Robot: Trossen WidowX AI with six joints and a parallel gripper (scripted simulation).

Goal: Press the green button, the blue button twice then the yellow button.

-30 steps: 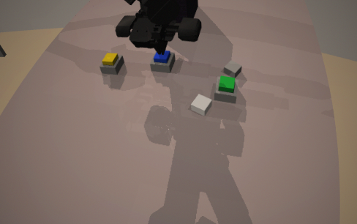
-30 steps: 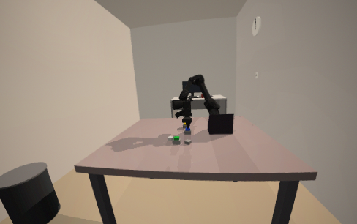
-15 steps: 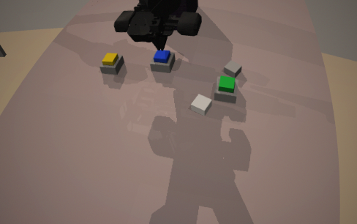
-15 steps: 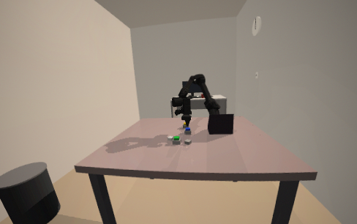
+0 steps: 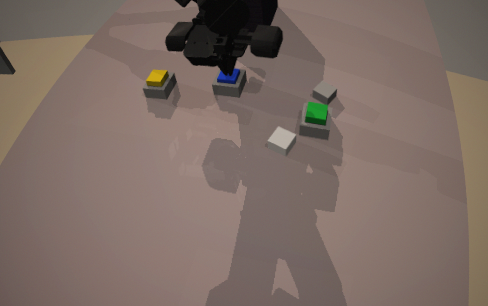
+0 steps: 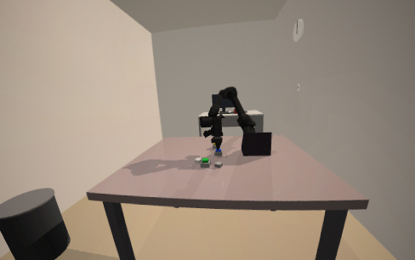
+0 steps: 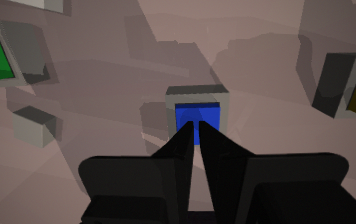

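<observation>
The blue button is 1 cm below my gripper tip. From my gripper tip the other things lie so: yellow button: 14 cm to the right; then white block: 12 cm ahead, 10 cm to the left, 2 cm below; then grey block: 1 cm ahead, 17 cm to the left, 2 cm below.
</observation>
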